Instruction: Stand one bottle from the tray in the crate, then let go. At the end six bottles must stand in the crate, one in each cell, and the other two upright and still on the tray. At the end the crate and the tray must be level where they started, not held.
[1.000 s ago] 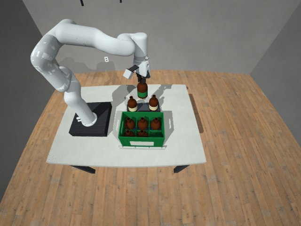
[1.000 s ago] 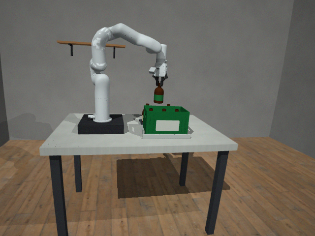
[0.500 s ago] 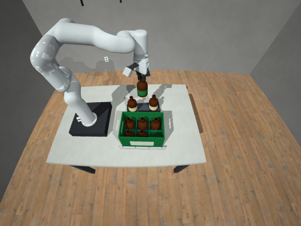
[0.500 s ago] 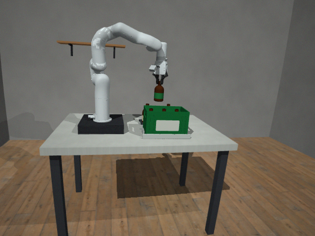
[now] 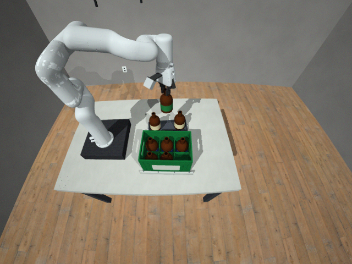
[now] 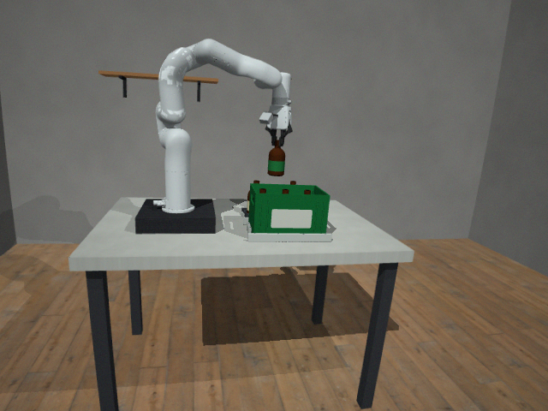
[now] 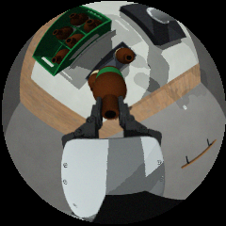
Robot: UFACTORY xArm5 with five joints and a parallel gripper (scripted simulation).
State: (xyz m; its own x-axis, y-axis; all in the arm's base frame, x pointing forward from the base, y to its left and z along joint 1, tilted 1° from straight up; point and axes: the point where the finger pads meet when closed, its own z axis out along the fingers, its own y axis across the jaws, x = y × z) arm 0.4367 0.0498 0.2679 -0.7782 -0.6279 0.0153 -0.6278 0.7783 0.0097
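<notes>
My hand is 70 mm above the brown bottle. From my hand the other things lie so: green crate 50 mm behind, 240 mm to the right, 250 mm below; dark tray 320 mm below.
</notes>
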